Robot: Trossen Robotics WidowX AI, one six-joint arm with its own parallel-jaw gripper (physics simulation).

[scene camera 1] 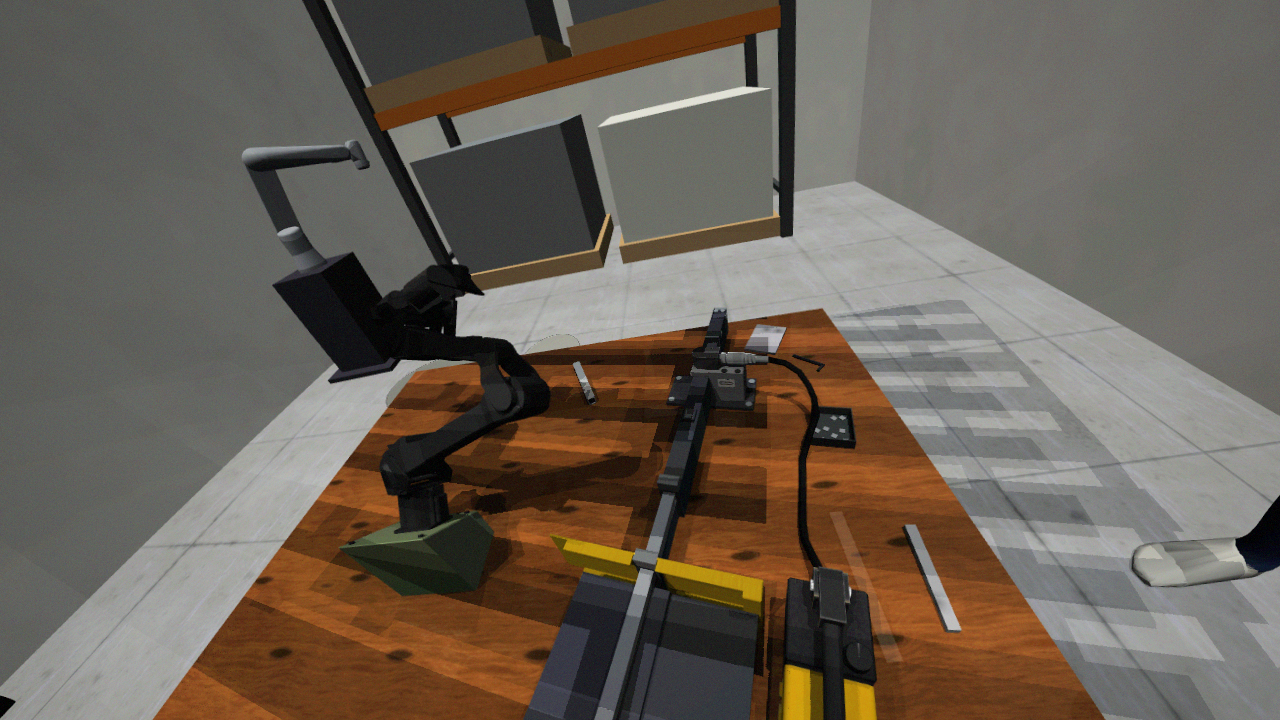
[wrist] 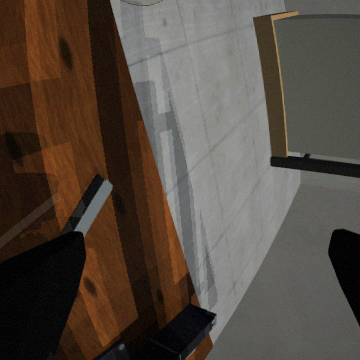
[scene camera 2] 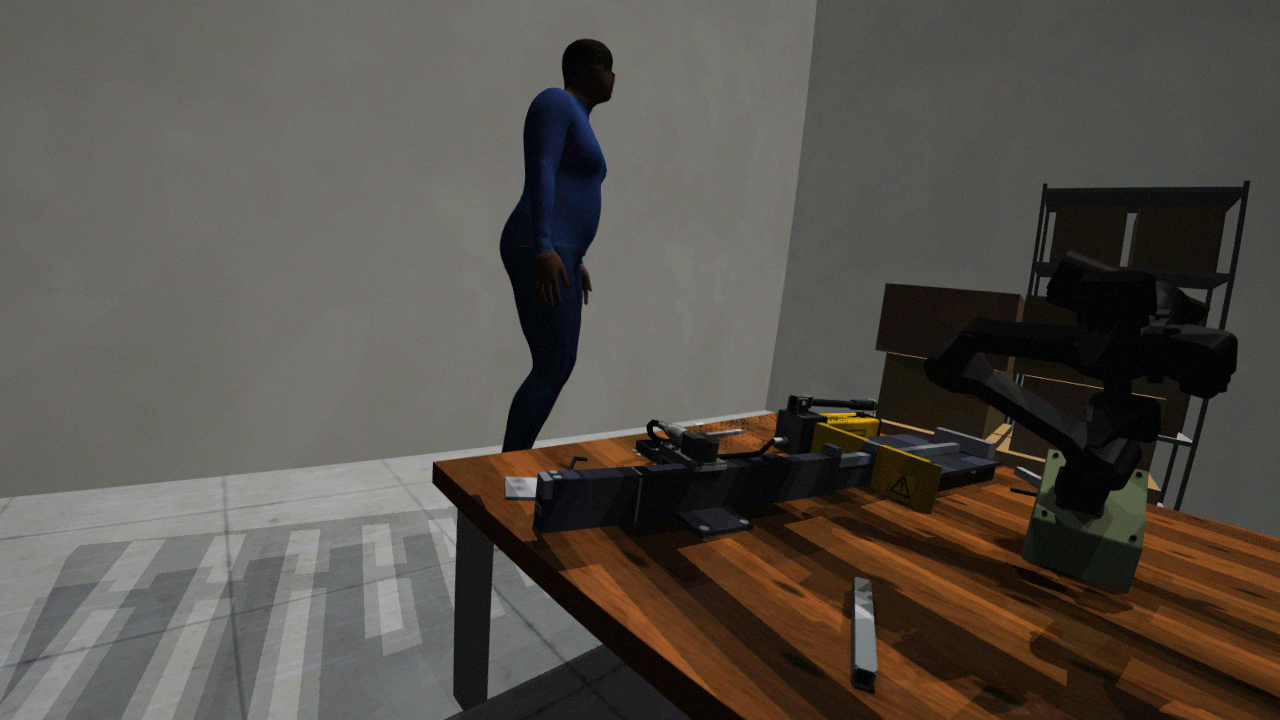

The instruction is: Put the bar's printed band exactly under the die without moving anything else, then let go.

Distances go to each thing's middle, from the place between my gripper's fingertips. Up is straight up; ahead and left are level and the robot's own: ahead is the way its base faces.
The yellow and black unit (scene camera 1: 828,659) lies 460 mm ahead of my hand, 700 mm to the right of it and 210 mm below it.
